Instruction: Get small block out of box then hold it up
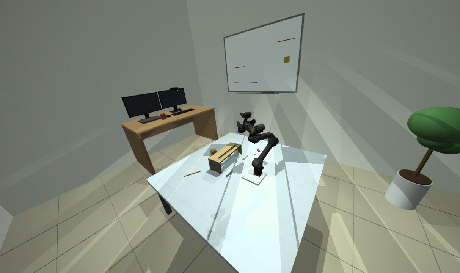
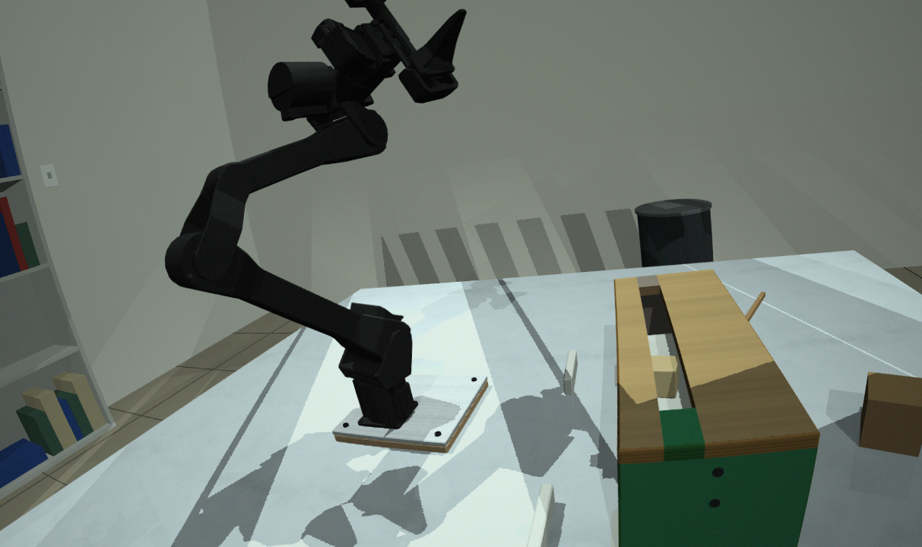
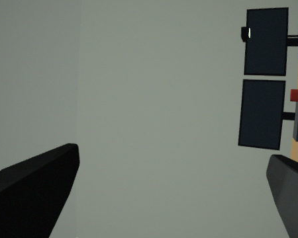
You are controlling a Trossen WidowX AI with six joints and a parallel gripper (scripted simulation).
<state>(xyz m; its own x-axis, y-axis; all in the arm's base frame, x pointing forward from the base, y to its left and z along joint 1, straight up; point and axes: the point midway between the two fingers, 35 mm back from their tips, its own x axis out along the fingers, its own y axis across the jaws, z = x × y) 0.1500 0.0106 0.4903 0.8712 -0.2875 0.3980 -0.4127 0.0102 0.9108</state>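
The box is 16 cm ahead of my gripper tip, 1 cm to the right of it and 46 cm below it. Round my gripper tip: brown cube: 42 cm ahead, 4 cm to the right, 49 cm below; small pale block: 17 cm ahead, 3 cm to the right, 43 cm below; purple piece: 1 cm ahead, 38 cm to the right, 51 cm below.
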